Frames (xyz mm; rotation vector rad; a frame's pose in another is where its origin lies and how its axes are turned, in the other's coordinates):
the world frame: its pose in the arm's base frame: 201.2 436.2 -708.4 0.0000 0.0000 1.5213
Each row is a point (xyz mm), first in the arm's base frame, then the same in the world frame.
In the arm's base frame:
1: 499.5 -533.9 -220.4
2: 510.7 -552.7 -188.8
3: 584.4 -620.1 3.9
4: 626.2 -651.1 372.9
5: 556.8 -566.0 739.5
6: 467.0 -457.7 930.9
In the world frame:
1: -954.2 -345.9 488.0
2: -972.4 -358.0 519.6
3: -1036.0 -435.0 712.3
4: -1064.9 -478.3 1081.3
5: -983.4 -404.7 1447.9
6: -879.7 -309.7 1639.3

